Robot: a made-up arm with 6 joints.
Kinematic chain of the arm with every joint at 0, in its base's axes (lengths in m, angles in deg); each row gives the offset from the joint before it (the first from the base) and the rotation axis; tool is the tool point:
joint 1: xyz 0 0 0.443 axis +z
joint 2: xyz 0 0 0 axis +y
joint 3: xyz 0 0 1.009 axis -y
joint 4: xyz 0 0 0 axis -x
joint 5: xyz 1.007 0 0 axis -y
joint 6: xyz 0 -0.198 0 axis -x
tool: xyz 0 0 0
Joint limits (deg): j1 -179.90..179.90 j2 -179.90..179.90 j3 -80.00..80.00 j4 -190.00..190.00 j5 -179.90..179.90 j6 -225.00..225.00
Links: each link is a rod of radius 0.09 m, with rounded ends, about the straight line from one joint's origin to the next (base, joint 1, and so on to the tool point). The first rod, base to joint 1, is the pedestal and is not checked.
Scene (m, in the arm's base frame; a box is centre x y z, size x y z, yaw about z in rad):
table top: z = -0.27
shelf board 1: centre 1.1 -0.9 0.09 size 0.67 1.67 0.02 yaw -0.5
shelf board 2: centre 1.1 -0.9 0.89 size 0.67 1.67 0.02 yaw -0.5
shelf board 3: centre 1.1 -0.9 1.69 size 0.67 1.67 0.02 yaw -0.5
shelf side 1: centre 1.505 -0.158 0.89 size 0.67 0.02 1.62 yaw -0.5
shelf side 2: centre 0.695 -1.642 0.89 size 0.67 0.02 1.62 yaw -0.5
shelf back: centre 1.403 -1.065 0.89 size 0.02 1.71 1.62 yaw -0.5
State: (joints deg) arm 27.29 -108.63 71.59 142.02 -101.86 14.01
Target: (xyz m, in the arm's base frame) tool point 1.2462 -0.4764 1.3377
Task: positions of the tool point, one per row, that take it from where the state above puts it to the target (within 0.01 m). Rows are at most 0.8 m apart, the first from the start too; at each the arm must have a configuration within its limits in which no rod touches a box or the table.
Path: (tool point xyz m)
1: -1.8985 -0.4976 0.7192
2: -1.6718 -0.1711 1.3677
3: -1.1828 0.0945 1.8344
4: -0.5485 0.2117 2.0537
5: 0.0800 0.1569 2.0111
6: 0.5663 -0.0263 1.7452
7: 0.8281 -0.2479 1.3377
8: 1.0390 -0.3637 1.3659
9: 1.2462 -0.4764 1.3376

